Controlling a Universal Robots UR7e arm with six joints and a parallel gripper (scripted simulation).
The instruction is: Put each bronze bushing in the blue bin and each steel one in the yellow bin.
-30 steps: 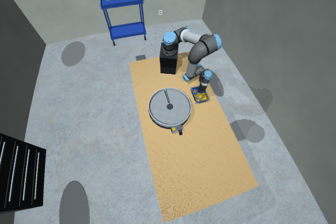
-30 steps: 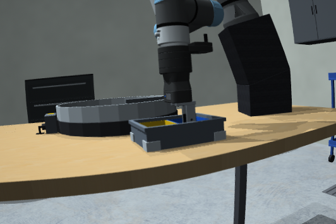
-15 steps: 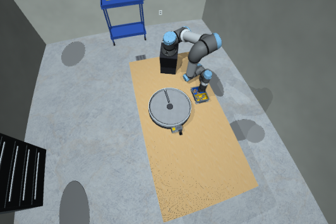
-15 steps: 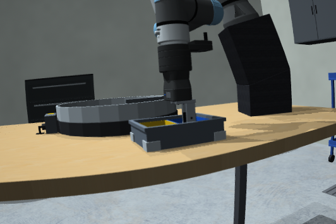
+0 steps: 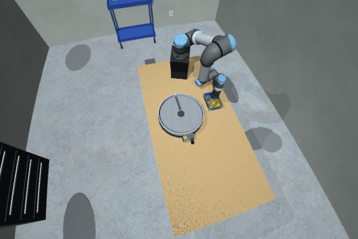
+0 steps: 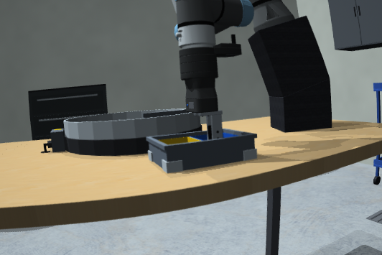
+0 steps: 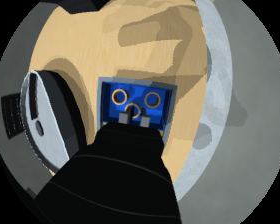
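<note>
My gripper is now 3 cm short of the grey two-part tray, 3 cm above it and 1 cm to the left of it. Also, from my hand: round grey turntable: 38 cm to the right, 4 cm ahead.
</note>
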